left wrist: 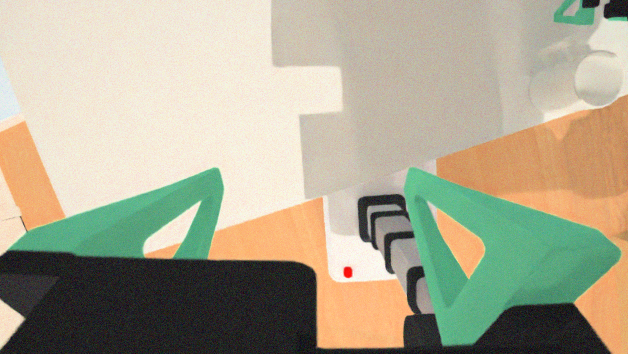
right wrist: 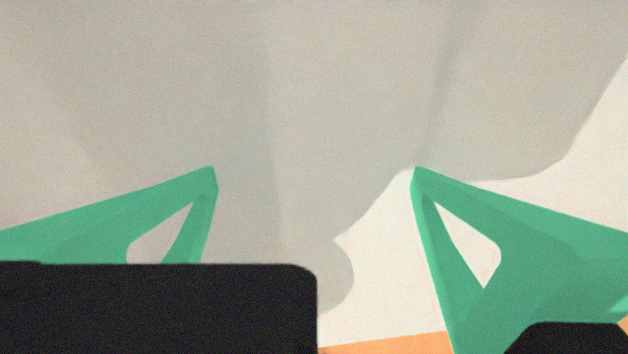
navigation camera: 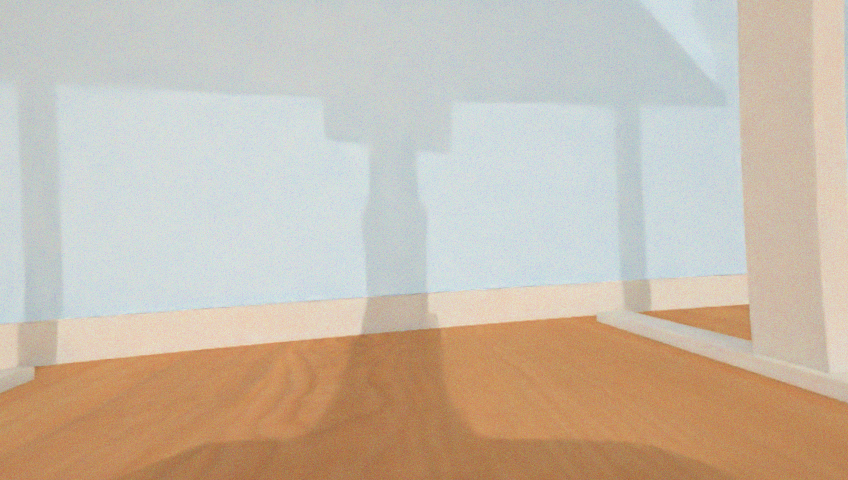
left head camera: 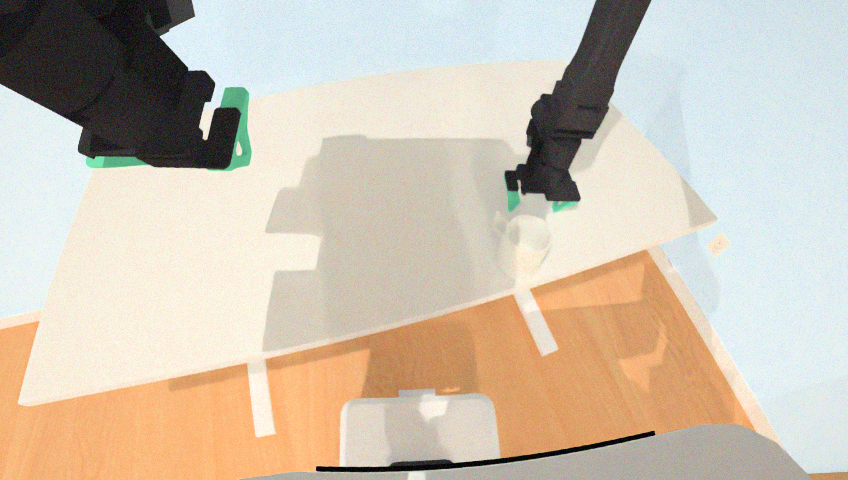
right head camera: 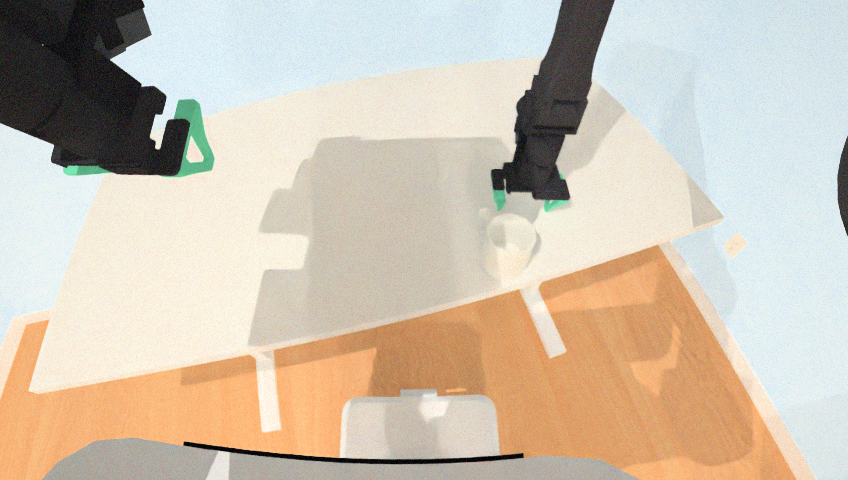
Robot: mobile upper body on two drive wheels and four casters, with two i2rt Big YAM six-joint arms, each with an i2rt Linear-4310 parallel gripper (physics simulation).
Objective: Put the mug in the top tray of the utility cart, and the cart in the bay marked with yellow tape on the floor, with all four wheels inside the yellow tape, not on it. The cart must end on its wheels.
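Note:
A white mug (left head camera: 524,252) (right head camera: 509,252) (left wrist: 555,87) stands upright on the white table (left head camera: 136,267) (right head camera: 136,267) (left wrist: 150,100), near its front edge, with its handle toward the back left in the head views. My right gripper (left head camera: 537,206) (right head camera: 525,206) (right wrist: 313,177) is open, just behind the mug in the head views, with nothing between its fingers; the mug does not show in the right wrist view. My left gripper (left head camera: 168,163) (right head camera: 139,170) (left wrist: 313,178) is open and empty above the table's left part. The utility cart and the yellow tape do not show.
Pale foot bars (left head camera: 261,398) (right head camera: 539,324) extend from under the table. My light base (left head camera: 363,431) (right head camera: 363,431) stands before it. In the navigation view, a thick table leg (navigation camera: 782,178) rises from a foot bar (navigation camera: 684,337) at the right, before the blue wall (navigation camera: 208,208).

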